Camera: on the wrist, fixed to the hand. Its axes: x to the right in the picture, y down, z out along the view.
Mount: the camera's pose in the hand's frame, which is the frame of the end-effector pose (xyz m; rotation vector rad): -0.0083 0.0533 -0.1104 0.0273 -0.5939 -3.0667
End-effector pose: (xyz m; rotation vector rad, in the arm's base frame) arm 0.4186 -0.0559 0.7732 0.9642 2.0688 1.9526
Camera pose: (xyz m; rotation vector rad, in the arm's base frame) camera 0.3875 -0.1563 0.8369 -1.1903 0.6803 -0.2798
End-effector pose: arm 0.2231 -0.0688 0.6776 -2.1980 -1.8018 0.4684
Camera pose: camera 0.3142 -0.0871 0.7580 1.9326 -2.3524 0.0698
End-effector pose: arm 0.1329 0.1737 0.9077 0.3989 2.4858 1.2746
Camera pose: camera 0.1015 0.1198 1.0136 -1.7741 0.2740 -0.4316
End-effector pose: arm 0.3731 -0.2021 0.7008 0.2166 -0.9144 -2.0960
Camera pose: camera 0.4602 -0.2762 0.6558 -0.4217 0.0083 0.8804
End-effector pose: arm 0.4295 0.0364 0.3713 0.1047 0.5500 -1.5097
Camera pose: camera 0.4503 0.0923 0.2639 0.8395 0.2065 1.6096
